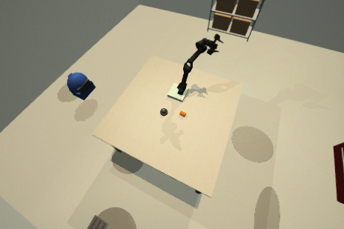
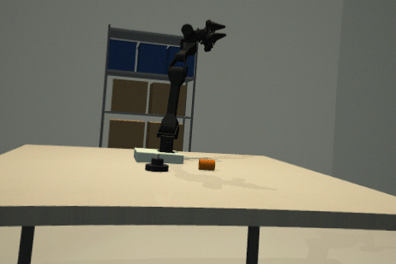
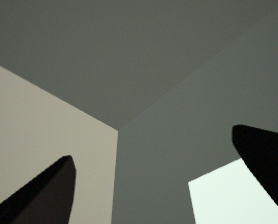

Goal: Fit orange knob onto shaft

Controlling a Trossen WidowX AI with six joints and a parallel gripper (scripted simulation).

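My gripper tip is 410 mm short of the orange knob, 240 mm to the left of it and 630 mm above it. From my gripper tip the other things lie so: round pedestal (450 mm ahead, 430 mm to the right, 620 mm below).
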